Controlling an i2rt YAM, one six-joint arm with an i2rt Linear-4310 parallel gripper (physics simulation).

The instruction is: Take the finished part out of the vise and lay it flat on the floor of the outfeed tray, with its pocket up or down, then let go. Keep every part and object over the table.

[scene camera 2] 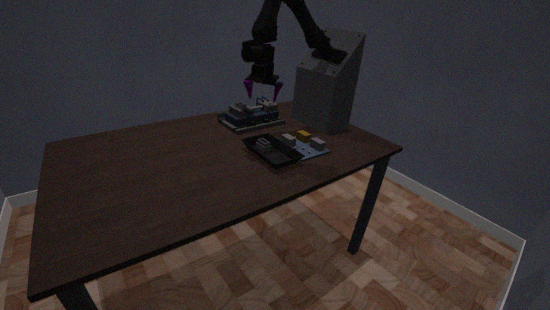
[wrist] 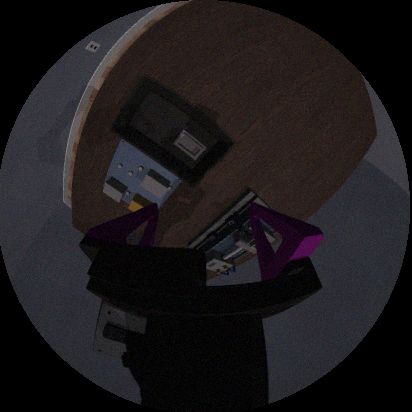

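Pixels of known places: gripper, fingertip midpoint: [scene camera 2: 262, 100] [wrist: 203, 207]; arm's base, link origin: [scene camera 2: 328, 54] [wrist: 133, 337].
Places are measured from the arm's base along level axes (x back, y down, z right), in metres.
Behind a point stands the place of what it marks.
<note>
The vise [scene camera 2: 240, 119] @(x -0.433, y 0.316, z 0.069 m) [wrist: 221, 233] @(x -0.321, y 0.333, z 0.081 m), with a blue body on a grey base, stands near the far edge of the table. The finished part [scene camera 2: 241, 106] @(x -0.412, y 0.264, z 0.105 m) is a small grey block at the top of the vise's left end in the scene view; in the wrist view the right finger largely hides that end. My gripper [scene camera 2: 263, 99] @(x -0.434, y 0.166, z -0.128 m) [wrist: 203, 207] @(x -0.434, y 0.166, z -0.128 m) is open and empty, its magenta fingers wide apart above the vise, nearer its right end in the scene view. The black outfeed tray [scene camera 2: 286, 163] @(x -0.430, y 0.346, z -0.326 m) [wrist: 216, 136] @(x -0.489, y 0.352, z -0.137 m) lies in front of the vise.
A grey part with a pocket [scene camera 2: 263, 143] @(x -0.447, y 0.327, z -0.182 m) [wrist: 190, 144] @(x -0.439, y 0.338, z -0.164 m) lies in the tray. Beside the tray is a blue plate [scene camera 2: 311, 153] @(x -0.270, y 0.363, z -0.275 m) [wrist: 131, 162] @(x -0.303, y 0.363, z -0.243 m) with pale blocks and a yellow block [scene camera 2: 303, 135] @(x -0.236, y 0.331, z -0.169 m). A tall grey pedestal [scene camera 2: 320, 97] @(x -0.065, y 0.201, z -0.055 m) stands right of the vise. Thin blue loops rise at the vise's right end.
</note>
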